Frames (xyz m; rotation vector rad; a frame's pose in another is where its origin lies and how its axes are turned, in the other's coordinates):
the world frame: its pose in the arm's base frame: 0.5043 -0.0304 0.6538 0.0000 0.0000 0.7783
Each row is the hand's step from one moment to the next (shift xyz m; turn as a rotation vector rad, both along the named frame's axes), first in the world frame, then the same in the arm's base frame.
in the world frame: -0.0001 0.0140 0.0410 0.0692 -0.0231 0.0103
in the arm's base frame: -0.0099 0.0099 0.0410 0.0655 0.0321 0.0103
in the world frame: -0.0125 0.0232 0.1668 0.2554 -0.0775 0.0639
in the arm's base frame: -0.0252 0.0077 0.1668 0.2363 0.1241 0.0639
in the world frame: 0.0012 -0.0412 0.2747 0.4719 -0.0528 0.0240
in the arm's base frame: 0.0298 -0.0285 0.2747 0.3731 0.2937 0.0240
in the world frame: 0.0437 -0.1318 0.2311 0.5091 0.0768 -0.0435
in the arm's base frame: 0.1237 -0.0632 0.2311 0.3086 0.4121 -0.0435
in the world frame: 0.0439 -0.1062 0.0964 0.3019 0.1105 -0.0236
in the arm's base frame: 0.1058 -0.0448 0.0964 0.1374 0.2906 -0.0236
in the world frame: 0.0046 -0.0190 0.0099 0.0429 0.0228 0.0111
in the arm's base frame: 0.0166 -0.0103 0.0099 0.0145 0.0464 0.0111
